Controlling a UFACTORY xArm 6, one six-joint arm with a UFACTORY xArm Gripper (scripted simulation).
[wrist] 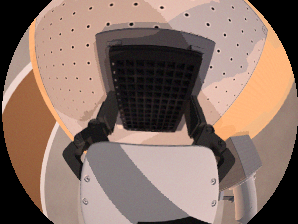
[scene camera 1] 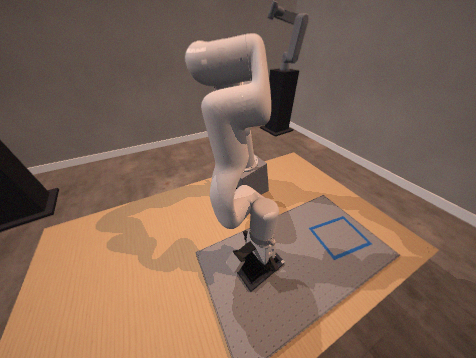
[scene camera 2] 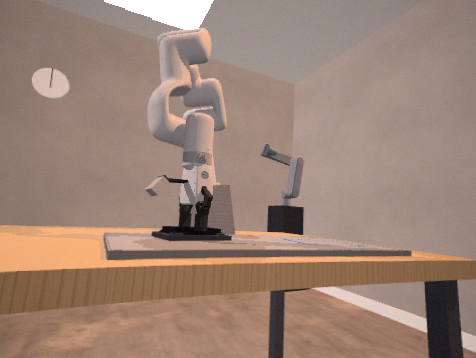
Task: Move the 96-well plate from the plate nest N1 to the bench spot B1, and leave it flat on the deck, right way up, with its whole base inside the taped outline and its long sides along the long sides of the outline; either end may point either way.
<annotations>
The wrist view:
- gripper: 152,101
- black 96-well plate: 152,114
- dark plate nest N1: 130,36
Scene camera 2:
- gripper: 192,229
</annotations>
